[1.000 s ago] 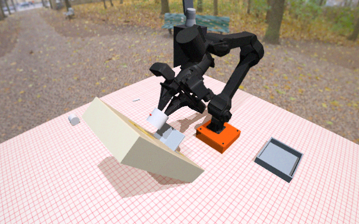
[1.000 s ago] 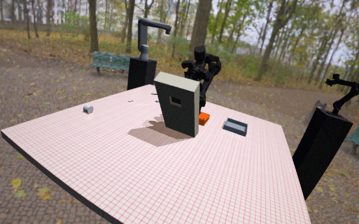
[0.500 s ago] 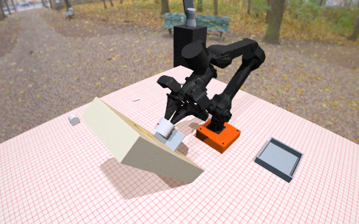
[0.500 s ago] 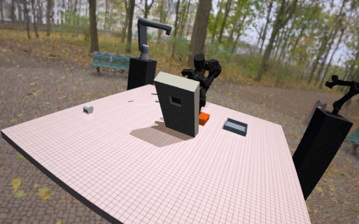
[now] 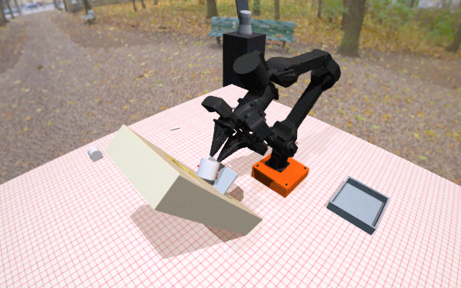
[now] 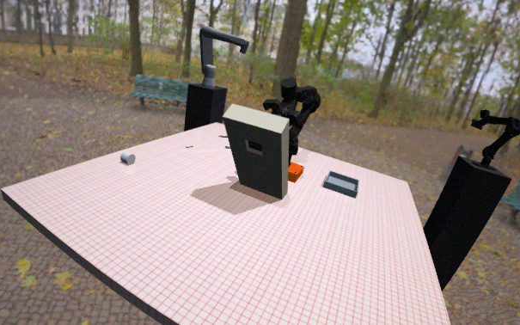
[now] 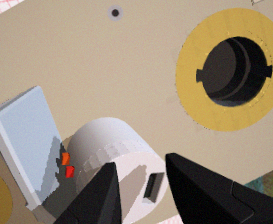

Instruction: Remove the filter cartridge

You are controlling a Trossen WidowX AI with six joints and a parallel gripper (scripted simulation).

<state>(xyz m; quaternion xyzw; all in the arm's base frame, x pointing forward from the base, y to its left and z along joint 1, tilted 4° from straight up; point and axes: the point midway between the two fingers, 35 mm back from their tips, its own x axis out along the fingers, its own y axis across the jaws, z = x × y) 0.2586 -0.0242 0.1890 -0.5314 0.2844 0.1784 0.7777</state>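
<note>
The white round filter cartridge lies 30 mm below my gripper tip, 10 mm to the right of it and 10 mm ahead of it. Round my gripper tip: cream service panel (50 mm below, 50 mm ahead); dark tray (310 mm behind, 300 mm to the left, 220 mm below).
</note>
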